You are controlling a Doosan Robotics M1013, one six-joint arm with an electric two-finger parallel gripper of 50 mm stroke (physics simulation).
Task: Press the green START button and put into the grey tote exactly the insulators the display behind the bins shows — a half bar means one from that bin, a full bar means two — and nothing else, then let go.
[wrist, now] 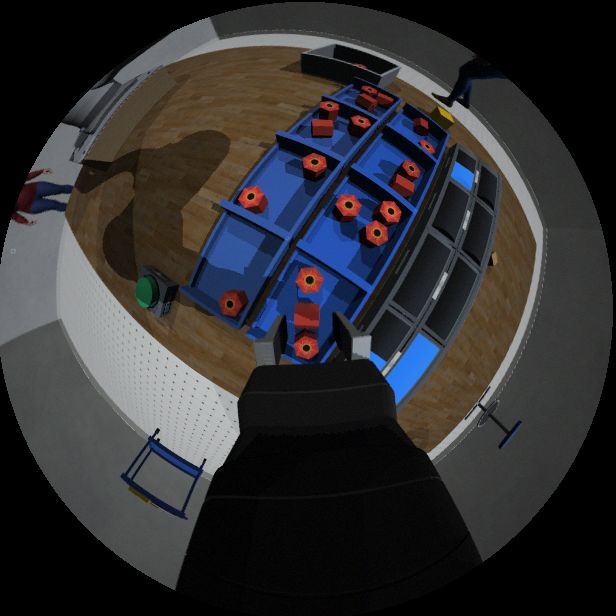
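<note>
My gripper (311, 340) is open and empty, hanging high above the nearest bin of the right-hand row of blue bins (333, 206). That bin holds three red insulators; one (306, 346) shows between my fingers, well below them. Red hexagonal insulators (347, 206) lie in most of the other bins. The green START button (147, 291) sits on the wooden table left of the bins. The grey tote (349, 64) stands at the far end of the bins, with something red inside. The dark display (442, 258) right of the bins shows a full blue bar (410, 364) at its near end and a half bar (462, 173) near its far end.
A yellow block (443, 116) lies past the far right bin. A white perforated panel (143, 356) borders the table on the near left. A blue cart frame (162, 476) stands on the floor below. Figures stand at the far left (34, 195) and top right (468, 80).
</note>
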